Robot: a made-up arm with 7 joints.
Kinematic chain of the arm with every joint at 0, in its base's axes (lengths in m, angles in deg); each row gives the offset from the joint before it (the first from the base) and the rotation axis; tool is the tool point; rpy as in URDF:
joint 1: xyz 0 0 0.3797 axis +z
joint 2: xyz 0 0 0 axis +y
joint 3: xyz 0 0 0.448 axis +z
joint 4: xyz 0.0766 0 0 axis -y
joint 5: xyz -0.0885 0 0.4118 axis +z
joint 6: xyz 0 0 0 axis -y
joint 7: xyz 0.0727 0 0 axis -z
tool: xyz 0 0 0 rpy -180 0 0
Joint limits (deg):
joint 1: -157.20..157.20
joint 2: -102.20..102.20
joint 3: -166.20..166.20
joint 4: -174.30..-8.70
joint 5: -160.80..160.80
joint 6: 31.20..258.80
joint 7: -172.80..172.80
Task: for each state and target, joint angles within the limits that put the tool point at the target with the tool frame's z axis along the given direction. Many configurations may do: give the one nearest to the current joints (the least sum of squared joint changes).
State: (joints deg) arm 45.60 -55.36 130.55 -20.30 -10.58 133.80 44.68
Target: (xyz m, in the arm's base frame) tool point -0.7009 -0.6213 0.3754 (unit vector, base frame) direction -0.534 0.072 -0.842
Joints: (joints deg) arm 48.79 -77.34 151.00 -35.93 2.86 131.98 44.68
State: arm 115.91 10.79 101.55 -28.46 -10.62 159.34 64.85
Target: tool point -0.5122 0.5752 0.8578 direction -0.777 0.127 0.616
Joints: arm 118.88 62.81 116.97 -35.14 3.39 170.72 64.85
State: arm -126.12 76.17 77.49 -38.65 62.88 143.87 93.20
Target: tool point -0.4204 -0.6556 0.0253 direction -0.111 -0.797 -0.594
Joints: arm -139.82 101.54 62.21 -47.29 72.44 189.55 93.20
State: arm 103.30 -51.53 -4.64 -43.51 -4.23 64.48 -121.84
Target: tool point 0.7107 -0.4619 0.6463 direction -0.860 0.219 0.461
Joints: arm 143.00 -101.72 -8.95 -55.87 23.78 71.75 -121.84
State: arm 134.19 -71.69 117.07 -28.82 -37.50 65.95 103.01
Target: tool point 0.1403 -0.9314 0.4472 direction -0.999 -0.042 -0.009
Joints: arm 110.83 -77.30 123.08 -30.82 -34.96 97.11 103.01
